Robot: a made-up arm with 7 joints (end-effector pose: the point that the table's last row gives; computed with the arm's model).
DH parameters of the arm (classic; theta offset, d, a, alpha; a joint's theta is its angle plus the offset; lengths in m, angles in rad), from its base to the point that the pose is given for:
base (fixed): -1.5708 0 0.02 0
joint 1: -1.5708 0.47 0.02 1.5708
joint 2: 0 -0.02 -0.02 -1.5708
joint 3: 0 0.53 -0.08 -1.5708
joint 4: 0 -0.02 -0.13 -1.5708
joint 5: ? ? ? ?
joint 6: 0 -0.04 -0.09 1.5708
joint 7: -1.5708 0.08 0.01 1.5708
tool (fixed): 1.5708 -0.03 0 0
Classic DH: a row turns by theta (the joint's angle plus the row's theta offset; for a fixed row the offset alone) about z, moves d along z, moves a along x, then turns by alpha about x.
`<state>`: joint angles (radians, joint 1 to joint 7).
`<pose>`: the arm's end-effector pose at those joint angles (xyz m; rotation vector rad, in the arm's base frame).
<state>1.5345 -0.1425 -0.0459 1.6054 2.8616 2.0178 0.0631</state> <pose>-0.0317 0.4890 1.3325 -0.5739 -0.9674 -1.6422</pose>
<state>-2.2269 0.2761 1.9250 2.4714 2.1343 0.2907 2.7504</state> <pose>0.1916 -0.3921 1.5361 -1.2838 -0.8503 -0.9666</pose>
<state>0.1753 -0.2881 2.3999 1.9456 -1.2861 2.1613 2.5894</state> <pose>-0.6387 0.3385 1.1817 1.0377 0.4026 0.3408</pose>
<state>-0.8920 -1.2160 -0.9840 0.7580 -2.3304 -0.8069 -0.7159</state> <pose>-0.3559 -0.1997 0.9446 -2.2072 0.6951 -0.5604</pose>
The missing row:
joint 5: 0 0.53 0.02 -1.5708
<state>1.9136 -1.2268 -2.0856 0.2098 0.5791 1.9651 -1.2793</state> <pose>0.1824 0.0519 0.4134 -1.3242 -0.7054 -2.3071</pose>
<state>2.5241 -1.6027 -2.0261 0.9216 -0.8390 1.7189 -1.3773</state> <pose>0.5193 0.2715 0.1041 0.7702 -0.7515 -2.6665</pose>
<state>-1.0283 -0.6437 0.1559 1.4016 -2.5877 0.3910 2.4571</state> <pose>0.2611 -0.1632 1.3232 -0.5187 -0.6786 -1.0701</pose>
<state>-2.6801 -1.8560 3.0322 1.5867 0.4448 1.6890 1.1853</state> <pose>0.3404 0.1477 -0.3135 0.2772 -2.1998 1.8613</pose>
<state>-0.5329 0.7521 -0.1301 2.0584 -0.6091 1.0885 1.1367</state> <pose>0.8313 -0.6547 0.7185 0.5953 0.8220 -1.5284</pose>
